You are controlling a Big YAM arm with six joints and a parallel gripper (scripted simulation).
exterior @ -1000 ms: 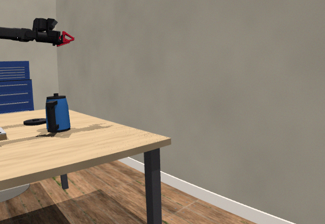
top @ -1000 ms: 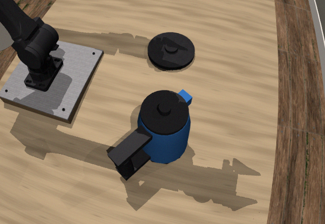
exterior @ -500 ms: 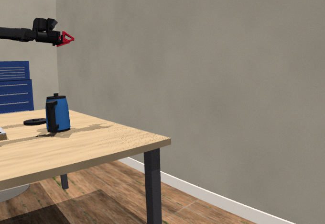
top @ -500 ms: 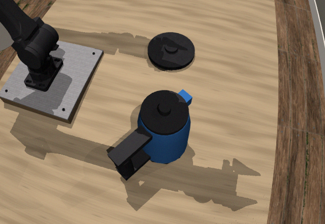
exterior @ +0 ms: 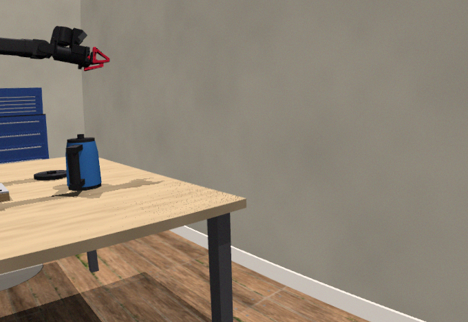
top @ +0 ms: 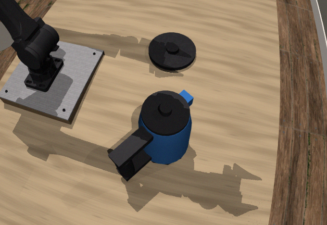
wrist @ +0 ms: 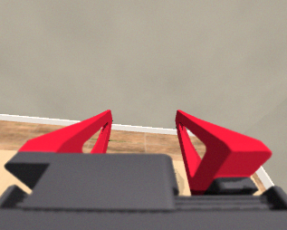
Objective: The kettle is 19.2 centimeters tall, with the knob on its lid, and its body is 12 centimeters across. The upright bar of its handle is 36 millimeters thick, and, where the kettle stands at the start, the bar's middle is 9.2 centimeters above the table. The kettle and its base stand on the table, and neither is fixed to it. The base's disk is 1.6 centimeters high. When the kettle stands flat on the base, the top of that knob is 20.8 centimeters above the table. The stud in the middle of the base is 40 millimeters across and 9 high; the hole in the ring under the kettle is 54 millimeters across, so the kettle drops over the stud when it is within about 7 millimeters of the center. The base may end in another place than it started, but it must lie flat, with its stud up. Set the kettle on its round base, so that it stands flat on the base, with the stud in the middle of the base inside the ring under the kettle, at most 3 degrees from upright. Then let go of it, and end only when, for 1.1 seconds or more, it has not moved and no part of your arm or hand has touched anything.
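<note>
Now: the blue kettle 160 mm behind my hand, 140 mm to the right of it and 370 mm below it. From my hand the other things lie so: black round base: 200 mm behind, 190 mm to the left, 450 mm below.
</note>
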